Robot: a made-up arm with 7 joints.
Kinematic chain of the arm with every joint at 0, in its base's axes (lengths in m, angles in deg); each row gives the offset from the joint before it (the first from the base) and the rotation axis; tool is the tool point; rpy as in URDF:
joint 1: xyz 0 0 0 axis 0.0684 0.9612 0.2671
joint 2: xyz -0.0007 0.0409 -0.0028 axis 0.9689 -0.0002 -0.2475
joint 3: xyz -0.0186 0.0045 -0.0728 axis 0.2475 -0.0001 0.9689
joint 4: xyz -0.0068 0 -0.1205 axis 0.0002 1 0
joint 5: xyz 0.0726 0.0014 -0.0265 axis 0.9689 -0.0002 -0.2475
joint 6: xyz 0.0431 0 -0.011 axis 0.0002 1 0
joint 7: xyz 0.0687 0 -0.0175 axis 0.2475 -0.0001 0.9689
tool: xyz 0 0 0 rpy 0 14.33 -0.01
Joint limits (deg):
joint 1: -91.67..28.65
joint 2: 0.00..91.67
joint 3: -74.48..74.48
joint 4: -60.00..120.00
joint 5: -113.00..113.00
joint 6: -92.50..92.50
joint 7: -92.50..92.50
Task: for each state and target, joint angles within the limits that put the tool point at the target. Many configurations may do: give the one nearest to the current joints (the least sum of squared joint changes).
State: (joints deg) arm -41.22 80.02 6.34 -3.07 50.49 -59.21 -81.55
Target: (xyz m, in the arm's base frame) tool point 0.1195 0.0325 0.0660
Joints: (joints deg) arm -70.62 64.93 1.32 -47.25 39.83 -52.72 -81.55
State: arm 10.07 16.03 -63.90 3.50 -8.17 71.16 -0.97
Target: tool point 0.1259 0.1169 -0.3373
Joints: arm -22.61 28.96 -53.22 38.63 -2.14 50.46 -0.97
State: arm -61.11 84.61 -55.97 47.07 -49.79 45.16 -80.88
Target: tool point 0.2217 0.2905 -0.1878
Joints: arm -48.56 61.92 -60.35 59.74 -47.06 30.79 -80.88
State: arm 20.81 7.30 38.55 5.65 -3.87 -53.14 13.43
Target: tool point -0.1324 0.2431 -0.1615
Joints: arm 28.65 2.67 73.33 19.63 -14.29 -50.14 13.43
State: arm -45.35 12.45 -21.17 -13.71 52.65 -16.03 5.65
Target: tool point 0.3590 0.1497 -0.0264
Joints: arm -65.74 39.59 -5.42 40.37 52.22 1.85 5.65
